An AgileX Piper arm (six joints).
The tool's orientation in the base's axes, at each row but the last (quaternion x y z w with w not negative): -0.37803 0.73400 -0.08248 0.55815; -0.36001 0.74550 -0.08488 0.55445; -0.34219 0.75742 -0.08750 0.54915; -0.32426 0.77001 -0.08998 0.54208; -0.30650 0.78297 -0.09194 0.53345; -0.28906 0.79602 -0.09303 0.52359; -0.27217 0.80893 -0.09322 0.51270; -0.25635 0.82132 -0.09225 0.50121; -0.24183 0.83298 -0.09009 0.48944
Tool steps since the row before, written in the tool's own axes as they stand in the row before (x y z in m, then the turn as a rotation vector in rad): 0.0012 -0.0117 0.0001 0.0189 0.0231 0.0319; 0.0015 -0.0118 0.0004 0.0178 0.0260 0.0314; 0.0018 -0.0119 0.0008 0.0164 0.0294 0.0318; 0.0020 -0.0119 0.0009 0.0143 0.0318 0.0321; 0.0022 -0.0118 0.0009 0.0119 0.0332 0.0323; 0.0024 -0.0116 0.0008 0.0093 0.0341 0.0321; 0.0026 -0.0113 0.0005 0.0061 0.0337 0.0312; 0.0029 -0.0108 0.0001 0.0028 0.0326 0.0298; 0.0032 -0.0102 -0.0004 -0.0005 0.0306 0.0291
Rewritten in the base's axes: 0.0054 -0.0089 0.0054 0.0157 0.0136 -0.0384; 0.0054 -0.0094 0.0049 0.0141 0.0162 -0.0389; 0.0054 -0.0098 0.0044 0.0133 0.0197 -0.0397; 0.0052 -0.0102 0.0039 0.0130 0.0229 -0.0394; 0.0048 -0.0105 0.0035 0.0132 0.0254 -0.0383; 0.0042 -0.0107 0.0030 0.0135 0.0276 -0.0366; 0.0035 -0.0108 0.0026 0.0139 0.0289 -0.0335; 0.0026 -0.0107 0.0021 0.0142 0.0295 -0.0298; 0.0016 -0.0104 0.0017 0.0156 0.0293 -0.0261
